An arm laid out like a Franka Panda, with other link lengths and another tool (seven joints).
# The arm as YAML. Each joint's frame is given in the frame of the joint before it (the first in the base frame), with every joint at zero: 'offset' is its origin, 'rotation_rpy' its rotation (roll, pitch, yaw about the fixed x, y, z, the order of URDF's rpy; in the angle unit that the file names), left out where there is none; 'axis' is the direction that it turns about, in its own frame. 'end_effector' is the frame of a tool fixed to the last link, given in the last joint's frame.
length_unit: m
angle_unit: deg
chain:
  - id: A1
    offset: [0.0, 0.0, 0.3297]
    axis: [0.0, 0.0, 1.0]
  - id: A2
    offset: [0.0, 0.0, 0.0]
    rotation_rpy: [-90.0, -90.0, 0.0]
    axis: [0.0, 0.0, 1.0]
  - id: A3
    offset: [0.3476, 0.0, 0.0]
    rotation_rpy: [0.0, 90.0, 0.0]
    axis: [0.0, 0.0, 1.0]
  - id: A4
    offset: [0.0, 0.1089, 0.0]
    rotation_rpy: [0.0, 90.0, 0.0]
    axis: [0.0, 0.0, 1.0]
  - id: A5
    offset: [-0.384, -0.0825, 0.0]
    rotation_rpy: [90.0, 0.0, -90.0]
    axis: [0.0, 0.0, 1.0]
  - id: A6
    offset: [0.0, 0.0, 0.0]
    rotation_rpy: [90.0, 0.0, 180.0]
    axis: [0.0, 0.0, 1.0]
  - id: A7
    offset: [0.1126, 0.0, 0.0]
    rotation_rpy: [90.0, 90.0, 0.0]
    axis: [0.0, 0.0, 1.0]
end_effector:
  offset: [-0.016, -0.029, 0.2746]
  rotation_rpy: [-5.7, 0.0, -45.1]
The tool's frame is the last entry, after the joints.
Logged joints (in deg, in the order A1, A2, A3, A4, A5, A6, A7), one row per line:
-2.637, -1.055, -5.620, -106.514, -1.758, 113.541, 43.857
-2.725, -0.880, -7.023, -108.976, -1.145, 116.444, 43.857
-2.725, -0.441, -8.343, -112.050, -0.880, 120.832, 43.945
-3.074, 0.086, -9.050, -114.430, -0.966, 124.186, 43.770
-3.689, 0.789, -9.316, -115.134, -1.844, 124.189, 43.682
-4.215, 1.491, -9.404, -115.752, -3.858, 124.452, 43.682
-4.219, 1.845, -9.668, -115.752, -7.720, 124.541, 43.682
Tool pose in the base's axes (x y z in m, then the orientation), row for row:
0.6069, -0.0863, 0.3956, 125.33, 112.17, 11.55
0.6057, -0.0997, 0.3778, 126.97, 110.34, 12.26
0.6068, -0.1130, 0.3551, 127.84, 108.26, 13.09
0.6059, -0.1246, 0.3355, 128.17, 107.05, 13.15
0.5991, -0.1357, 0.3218, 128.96, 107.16, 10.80
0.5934, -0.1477, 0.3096, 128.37, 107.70, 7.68
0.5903, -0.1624, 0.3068, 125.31, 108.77, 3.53
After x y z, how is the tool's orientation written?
As a rotation vector, in degrees.
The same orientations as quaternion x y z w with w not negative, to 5 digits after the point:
0.73971, 0.66204, 0.06817, 0.09939
0.74913, 0.65101, 0.07233, 0.09879
0.75666, 0.64077, 0.07748, 0.10425
0.76060, 0.63527, 0.07804, 0.10877
0.76334, 0.63430, 0.06393, 0.10436
0.76091, 0.63839, 0.04552, 0.10677
0.74936, 0.65045, 0.02111, 0.12213

